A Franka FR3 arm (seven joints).
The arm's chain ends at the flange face. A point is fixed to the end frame.
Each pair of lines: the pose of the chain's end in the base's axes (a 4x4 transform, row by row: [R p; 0 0 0 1], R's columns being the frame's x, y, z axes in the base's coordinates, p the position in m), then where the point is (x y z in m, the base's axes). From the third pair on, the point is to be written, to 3 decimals.
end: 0.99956, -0.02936, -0.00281, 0.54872; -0.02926, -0.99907, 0.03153, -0.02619; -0.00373, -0.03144, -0.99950, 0.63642; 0, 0, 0, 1
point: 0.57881 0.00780 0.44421
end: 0.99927, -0.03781, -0.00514, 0.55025; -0.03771, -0.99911, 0.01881, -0.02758; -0.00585, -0.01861, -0.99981, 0.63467; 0, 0, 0, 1
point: 0.58012 0.00370 0.44197
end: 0.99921, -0.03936, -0.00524, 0.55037; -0.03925, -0.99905, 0.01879, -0.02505; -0.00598, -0.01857, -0.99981, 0.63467; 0, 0, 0, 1
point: 0.580 0.006 0.442
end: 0.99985, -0.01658, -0.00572, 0.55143; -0.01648, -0.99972, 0.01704, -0.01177; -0.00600, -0.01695, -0.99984, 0.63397; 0, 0, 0, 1
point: 0.581 0.020 0.441
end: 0.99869, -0.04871, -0.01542, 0.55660; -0.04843, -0.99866, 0.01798, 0.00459; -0.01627, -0.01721, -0.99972, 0.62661; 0, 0, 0, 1
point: 0.585 0.035 0.434
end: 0.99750, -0.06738, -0.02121, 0.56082; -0.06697, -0.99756, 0.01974, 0.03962; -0.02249, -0.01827, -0.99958, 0.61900; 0, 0, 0, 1
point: 0.588 0.070 0.426
